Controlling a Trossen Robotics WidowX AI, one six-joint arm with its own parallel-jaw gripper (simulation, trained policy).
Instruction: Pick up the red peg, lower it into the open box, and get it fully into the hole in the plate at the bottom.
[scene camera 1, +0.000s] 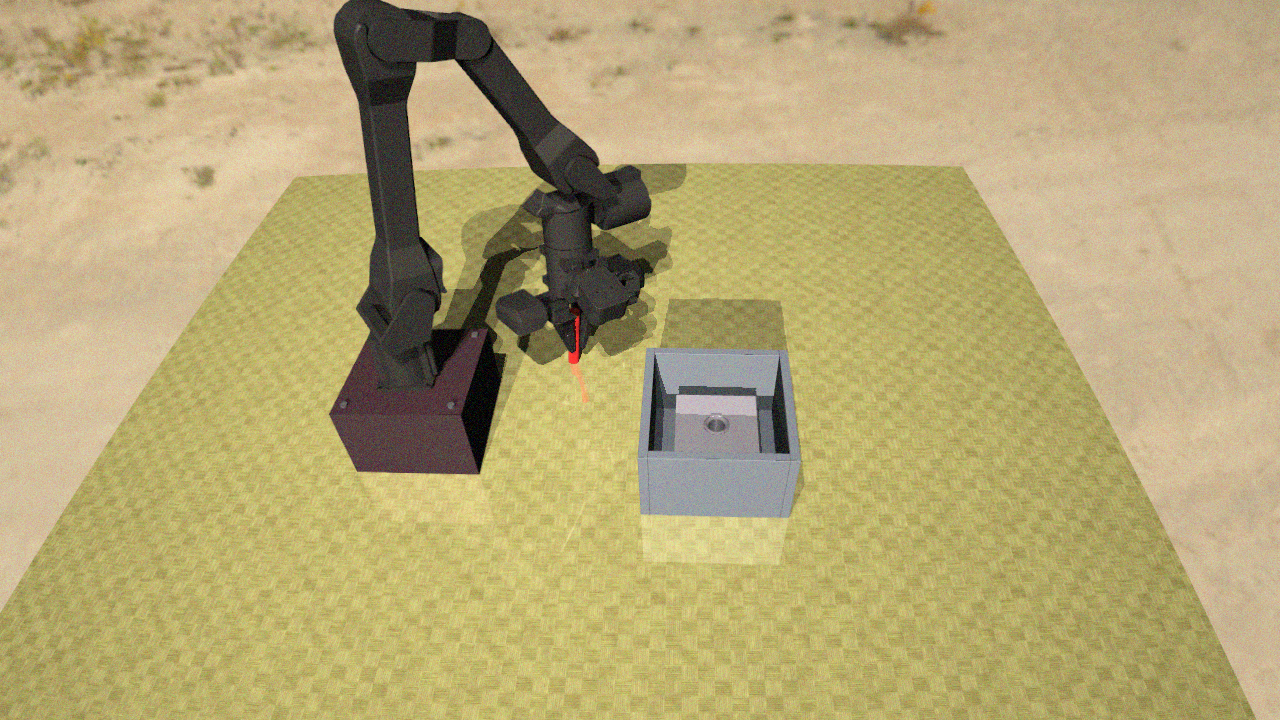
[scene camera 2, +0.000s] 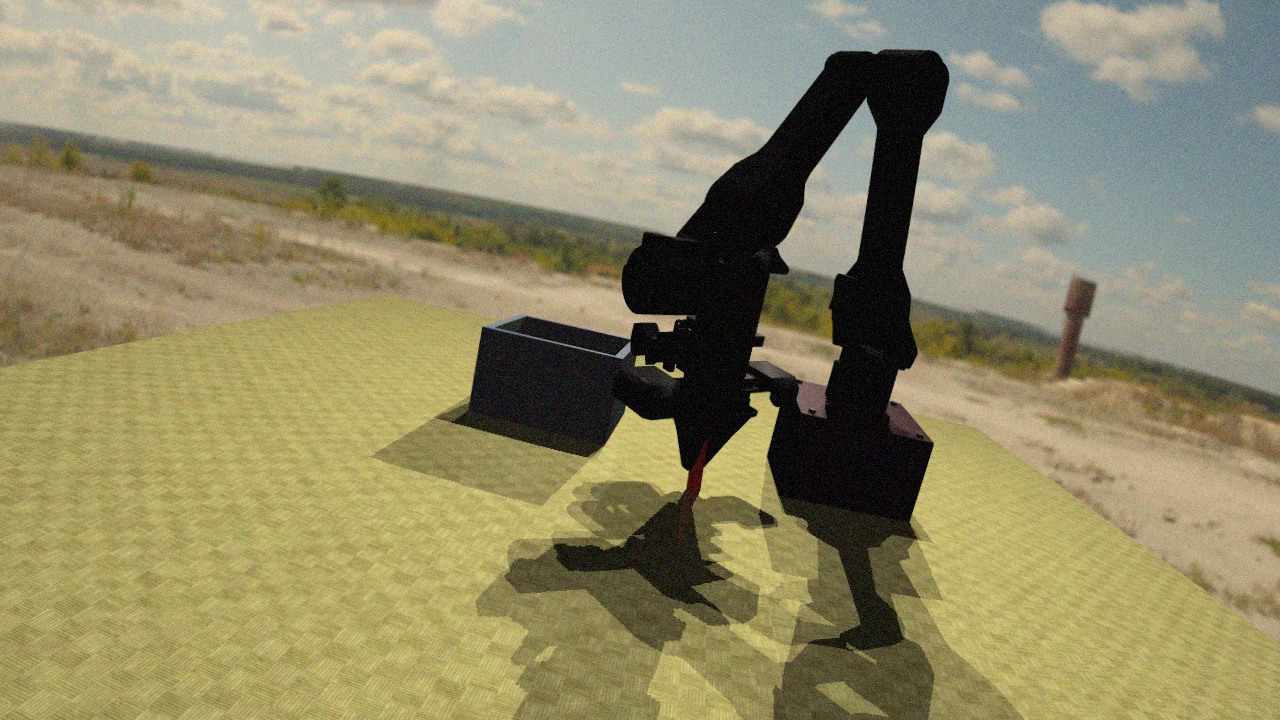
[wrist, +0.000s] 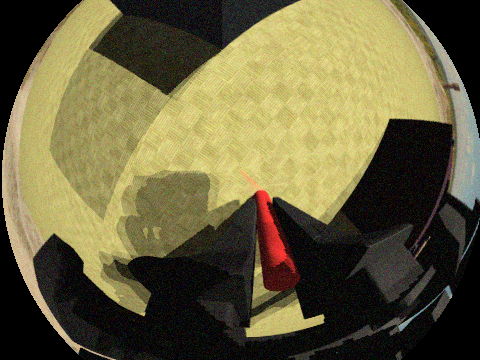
my gripper: scene camera 1; scene camera 2 692, 467; wrist
plate: scene camera 1 704, 423; not seen in scene camera 2 (hidden by a grey box); not seen in the wrist view (out of frame)
same spot on my gripper: (wrist: 373, 275) = (scene camera 1: 569, 311)
